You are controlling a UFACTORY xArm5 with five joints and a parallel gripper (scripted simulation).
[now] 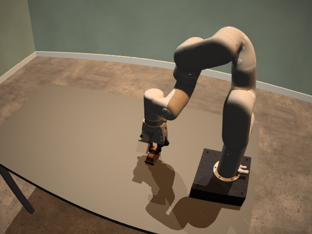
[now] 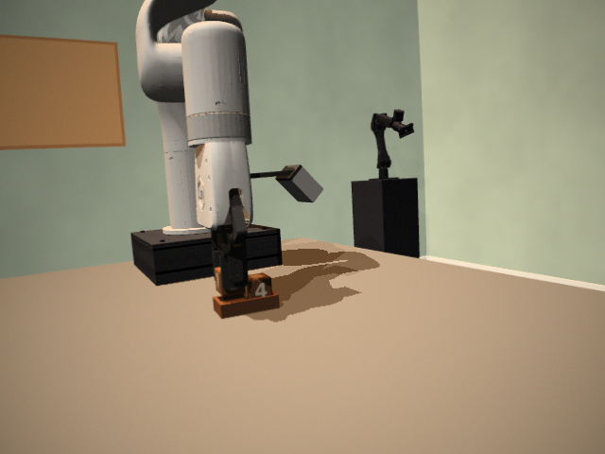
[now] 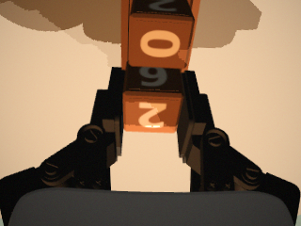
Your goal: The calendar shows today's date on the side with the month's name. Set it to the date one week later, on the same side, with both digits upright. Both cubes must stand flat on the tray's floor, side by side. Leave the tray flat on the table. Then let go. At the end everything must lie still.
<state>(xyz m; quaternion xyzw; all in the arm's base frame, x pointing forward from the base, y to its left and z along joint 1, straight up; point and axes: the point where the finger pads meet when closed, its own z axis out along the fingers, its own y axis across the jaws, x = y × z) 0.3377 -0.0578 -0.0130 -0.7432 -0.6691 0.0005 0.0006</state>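
My hand is 2 cm to the right of the brown tray and 5 cm above it.
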